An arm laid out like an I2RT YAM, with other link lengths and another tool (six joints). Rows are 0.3 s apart.
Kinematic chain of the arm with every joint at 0, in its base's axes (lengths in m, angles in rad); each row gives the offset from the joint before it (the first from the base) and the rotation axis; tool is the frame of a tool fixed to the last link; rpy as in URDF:
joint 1: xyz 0 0 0.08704 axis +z
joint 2: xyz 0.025 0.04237 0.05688 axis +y
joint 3: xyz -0.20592 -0.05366 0 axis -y
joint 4: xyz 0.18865 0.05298 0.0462 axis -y
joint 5: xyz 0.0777 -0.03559 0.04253 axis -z
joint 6: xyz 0.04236 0 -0.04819 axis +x
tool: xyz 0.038 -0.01 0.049 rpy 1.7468 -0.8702 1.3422
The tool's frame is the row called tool.
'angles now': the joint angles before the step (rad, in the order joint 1, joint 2, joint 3, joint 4, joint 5, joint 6). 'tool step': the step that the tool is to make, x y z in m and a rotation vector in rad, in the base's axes. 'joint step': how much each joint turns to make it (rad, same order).
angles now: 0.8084 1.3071 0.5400 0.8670 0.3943 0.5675
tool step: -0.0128 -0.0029 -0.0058 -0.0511 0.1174 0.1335
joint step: 0.0032 -0.1901 -0.0246 -0.3021 -0.1286 0.0569
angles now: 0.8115 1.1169 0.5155 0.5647 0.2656 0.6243
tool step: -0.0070 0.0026 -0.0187 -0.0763 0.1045 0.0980
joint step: 0.0015 -0.0703 -0.0229 -0.1777 -0.0983 0.0137
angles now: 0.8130 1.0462 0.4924 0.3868 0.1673 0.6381
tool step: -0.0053 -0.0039 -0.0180 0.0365 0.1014 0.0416
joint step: -0.0027 -0.0448 -0.0489 -0.0513 -0.0626 0.0890
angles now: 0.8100 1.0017 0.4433 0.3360 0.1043 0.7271
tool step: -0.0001 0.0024 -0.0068 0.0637 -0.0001 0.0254
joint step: 0.0015 0.0341 -0.0504 0.1273 -0.0322 0.0383
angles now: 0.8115 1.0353 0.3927 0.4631 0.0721 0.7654
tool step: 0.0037 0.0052 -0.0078 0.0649 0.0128 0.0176
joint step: 0.0014 0.0816 -0.0277 0.1446 -0.0247 0.0507
